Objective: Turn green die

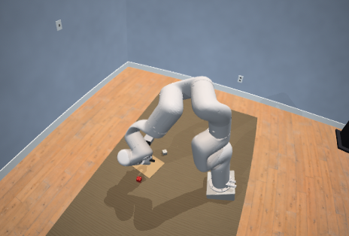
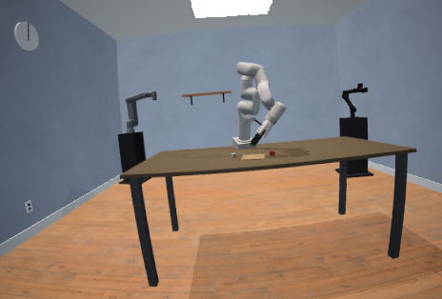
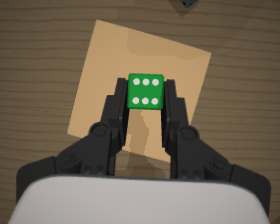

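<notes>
Now: the tan mat 1 cm ahead of my hand, 1 cm to the right of it and 9 cm below it. Also, from my hand: white die (2 cm behind, 14 cm to the right, 8 cm below); green die (1 cm to the right, 2 cm below); red die (2 cm behind, 11 cm to the left, 8 cm below).
</notes>
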